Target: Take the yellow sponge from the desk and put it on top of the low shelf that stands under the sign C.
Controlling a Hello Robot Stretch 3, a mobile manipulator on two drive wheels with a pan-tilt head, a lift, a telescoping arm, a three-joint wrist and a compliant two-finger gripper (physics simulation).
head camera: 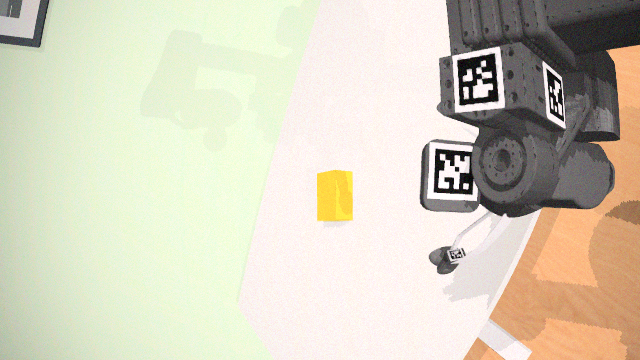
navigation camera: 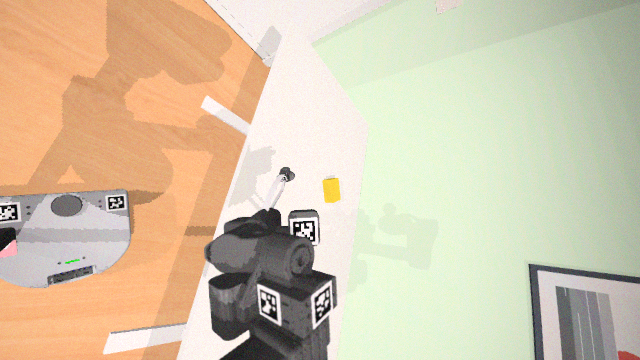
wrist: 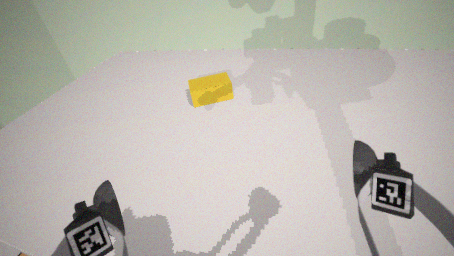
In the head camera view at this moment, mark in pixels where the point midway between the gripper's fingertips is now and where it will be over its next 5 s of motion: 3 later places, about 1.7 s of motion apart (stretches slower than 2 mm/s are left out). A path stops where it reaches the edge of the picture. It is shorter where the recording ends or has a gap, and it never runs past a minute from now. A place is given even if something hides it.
My gripper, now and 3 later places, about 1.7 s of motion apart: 445,182; 367,182; 284,182; 288,184
